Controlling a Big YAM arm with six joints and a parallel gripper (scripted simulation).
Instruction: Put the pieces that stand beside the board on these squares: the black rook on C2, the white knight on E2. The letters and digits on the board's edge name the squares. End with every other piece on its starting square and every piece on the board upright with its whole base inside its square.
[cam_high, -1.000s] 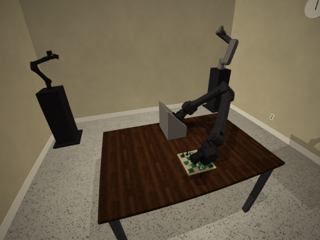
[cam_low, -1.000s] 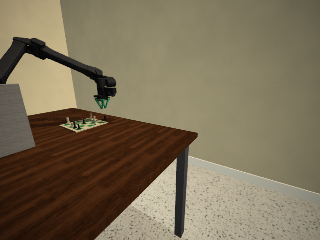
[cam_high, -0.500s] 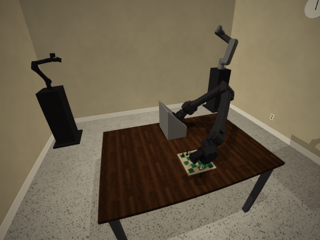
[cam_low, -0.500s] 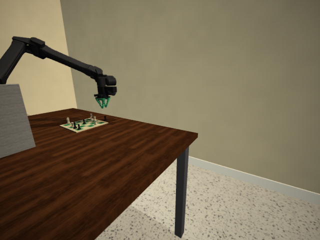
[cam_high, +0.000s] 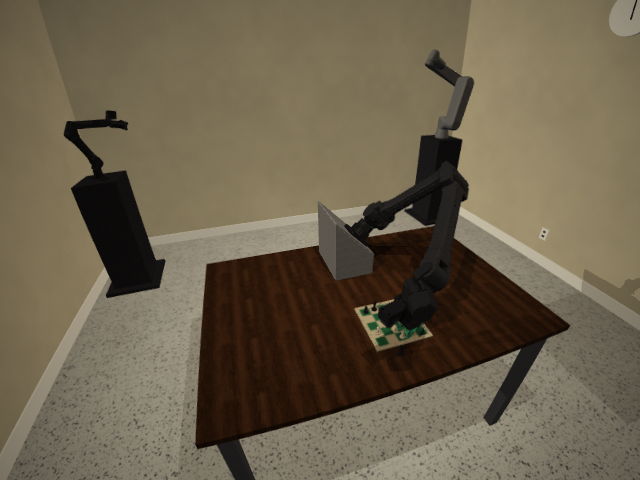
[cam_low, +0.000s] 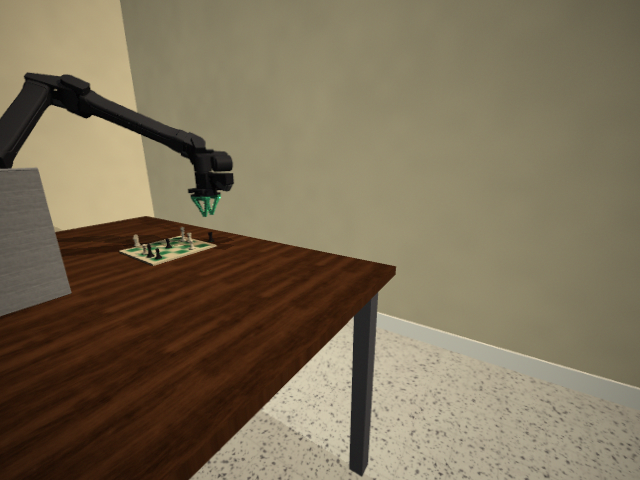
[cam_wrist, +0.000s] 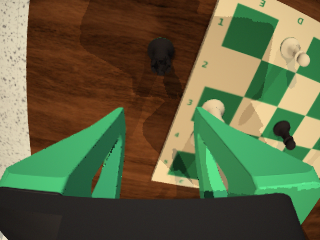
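Now: the black rook 90 mm below my hand. Round my hand: green-and-cream chessboard: 140 mm behind, 50 mm to the left, 100 mm below; white knight: 170 mm behind, 190 mm to the left, 90 mm below.
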